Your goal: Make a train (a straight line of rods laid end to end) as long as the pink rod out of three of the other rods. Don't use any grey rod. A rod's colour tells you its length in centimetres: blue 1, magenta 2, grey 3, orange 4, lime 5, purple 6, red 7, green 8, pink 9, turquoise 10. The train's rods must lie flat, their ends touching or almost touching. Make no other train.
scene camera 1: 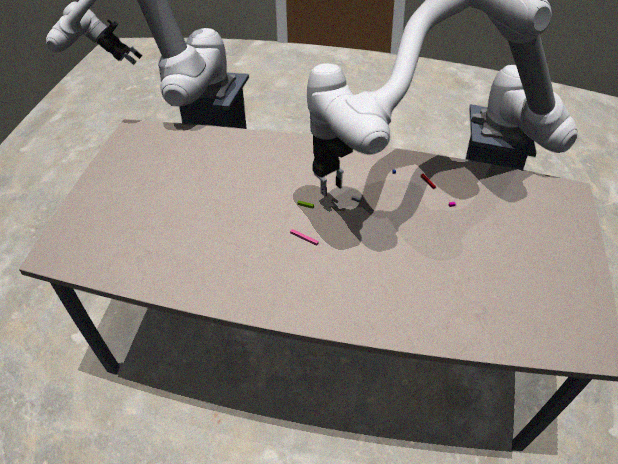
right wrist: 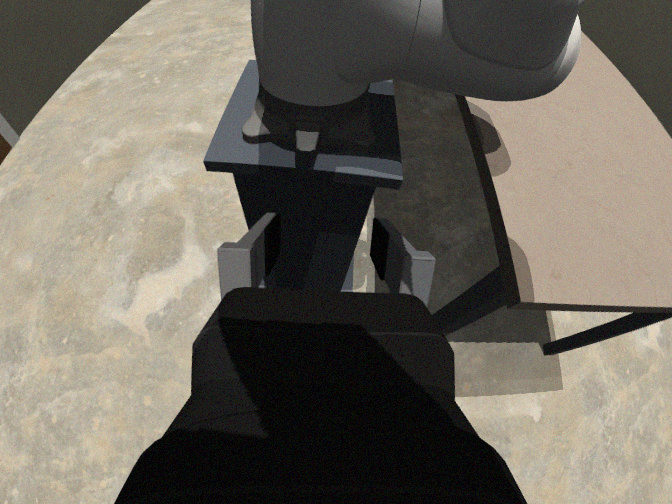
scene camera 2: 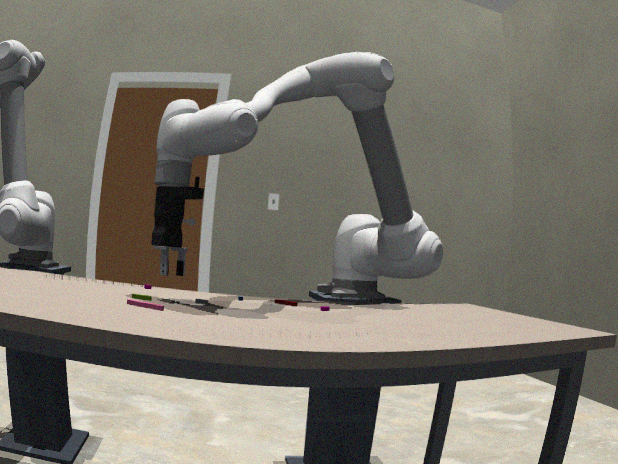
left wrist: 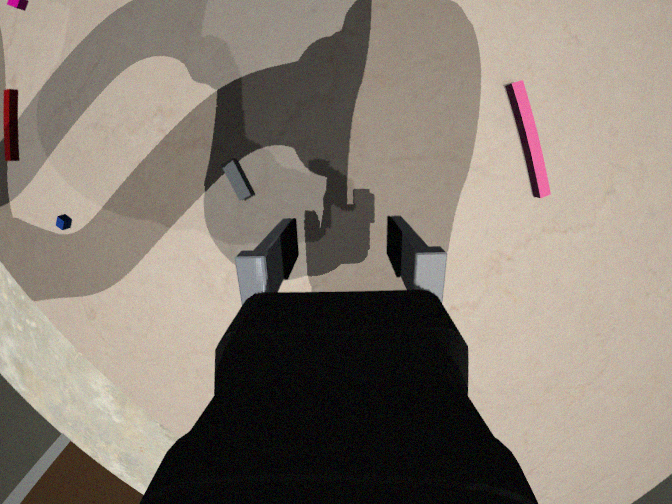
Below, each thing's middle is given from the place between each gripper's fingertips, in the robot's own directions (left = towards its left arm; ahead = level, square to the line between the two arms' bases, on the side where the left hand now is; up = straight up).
Scene:
I see the grey rod [left wrist: 238, 180] 7 cm to the left of my left hand [scene camera 2: 172, 275], 7 cm below it and 4 cm behind it. Also, from my left hand: pink rod [left wrist: 516, 91]: 15 cm ahead, 7 cm below, 5 cm to the right.
The pink rod lies 910 mm to the left of my right hand, 700 mm ahead of it and 150 mm below it. The rest, counted from my right hand: grey rod (1030 mm to the left, 510 mm ahead, 150 mm below).

